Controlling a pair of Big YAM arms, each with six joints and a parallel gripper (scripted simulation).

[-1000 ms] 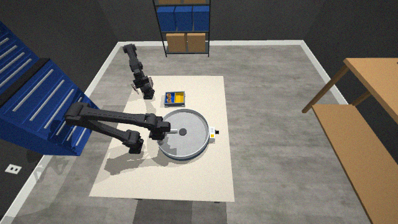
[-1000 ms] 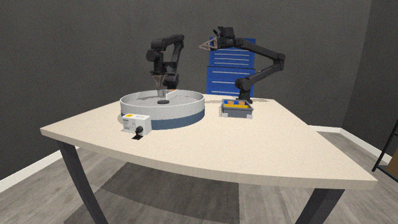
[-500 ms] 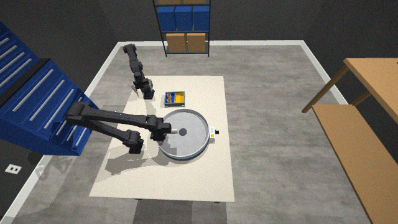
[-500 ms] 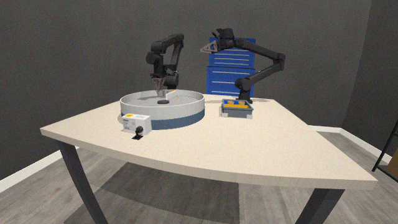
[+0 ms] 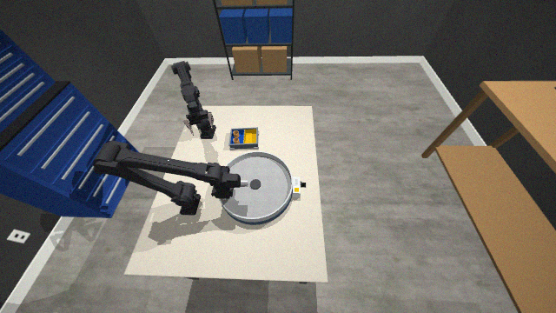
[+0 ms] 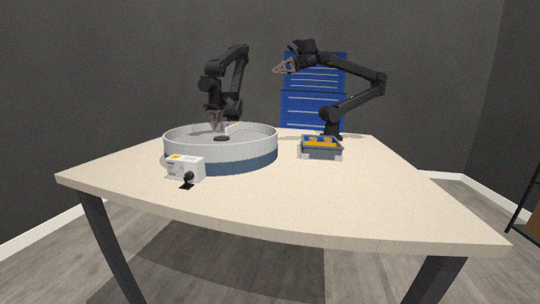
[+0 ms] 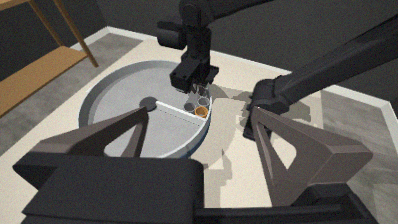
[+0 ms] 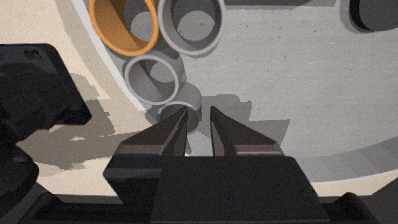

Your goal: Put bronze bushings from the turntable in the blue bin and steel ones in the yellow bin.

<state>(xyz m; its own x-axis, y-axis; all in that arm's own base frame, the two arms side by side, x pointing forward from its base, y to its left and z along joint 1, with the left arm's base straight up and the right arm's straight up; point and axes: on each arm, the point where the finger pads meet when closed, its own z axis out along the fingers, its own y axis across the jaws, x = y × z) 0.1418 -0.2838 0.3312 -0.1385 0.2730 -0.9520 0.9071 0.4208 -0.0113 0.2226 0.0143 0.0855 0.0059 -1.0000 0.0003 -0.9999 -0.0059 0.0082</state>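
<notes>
The yellow bin is 460 mm to the left of my right hand, 90 mm ahead of it and 70 mm below it. The rest, counted from my right hand: grey bin tray (460 mm to the left, 60 mm below, 50 mm ahead); then blue bin (460 mm to the left, 70 mm below).
</notes>
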